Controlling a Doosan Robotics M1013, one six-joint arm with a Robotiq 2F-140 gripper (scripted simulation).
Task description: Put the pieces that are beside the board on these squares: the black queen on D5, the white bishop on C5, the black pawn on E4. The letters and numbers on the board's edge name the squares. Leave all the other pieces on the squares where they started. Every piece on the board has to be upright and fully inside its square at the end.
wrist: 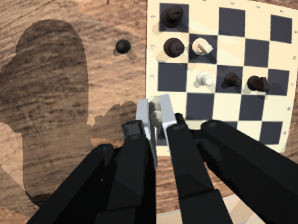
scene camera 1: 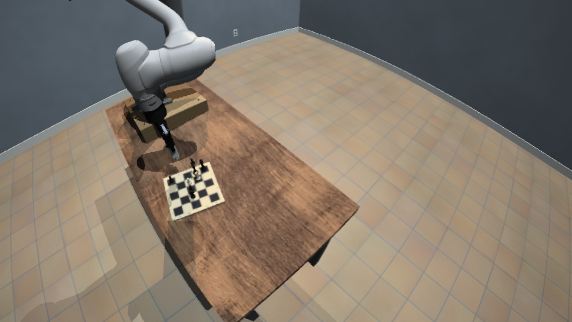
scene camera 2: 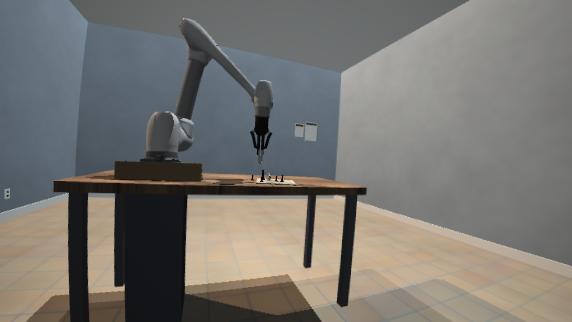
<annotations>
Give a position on a chessboard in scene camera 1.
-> At 208, 194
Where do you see a chessboard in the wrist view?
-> At 246, 45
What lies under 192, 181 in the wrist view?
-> My gripper.
</annotations>
